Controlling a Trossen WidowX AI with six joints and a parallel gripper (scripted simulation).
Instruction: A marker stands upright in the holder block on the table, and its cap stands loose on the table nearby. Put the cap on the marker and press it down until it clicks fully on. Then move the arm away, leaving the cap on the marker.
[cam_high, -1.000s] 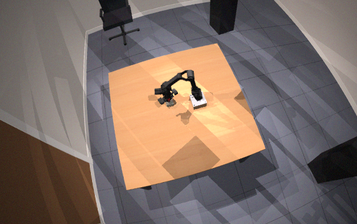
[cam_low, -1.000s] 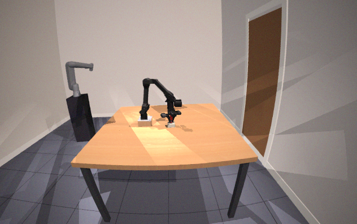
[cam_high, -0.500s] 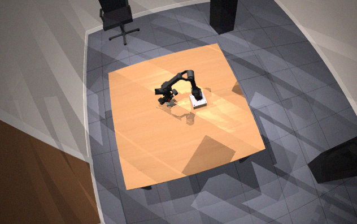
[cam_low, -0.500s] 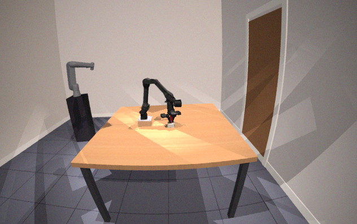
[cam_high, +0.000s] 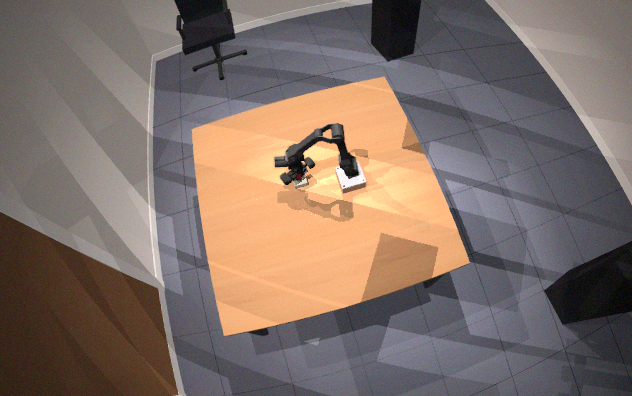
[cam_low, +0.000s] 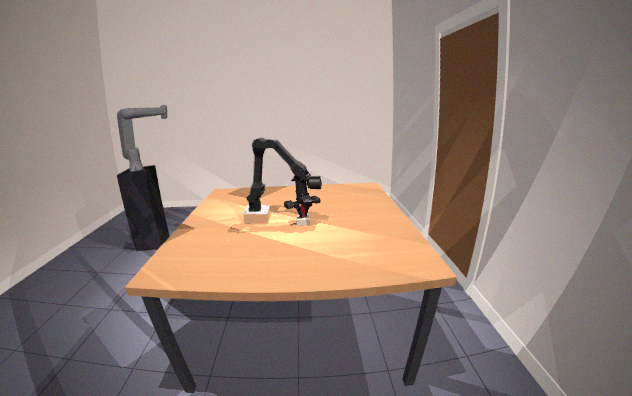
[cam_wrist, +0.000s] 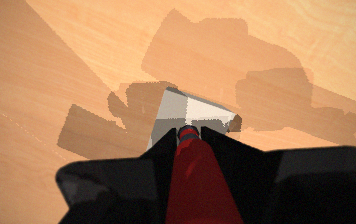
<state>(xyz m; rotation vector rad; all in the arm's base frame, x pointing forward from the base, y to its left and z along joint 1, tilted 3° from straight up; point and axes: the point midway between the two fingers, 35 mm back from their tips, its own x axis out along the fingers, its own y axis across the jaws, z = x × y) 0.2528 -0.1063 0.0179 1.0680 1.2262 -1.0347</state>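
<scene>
Now: gripper tip 5 cm below the red cap. From my gripper tip the other things lie so: holder block: 2 cm below.
</scene>
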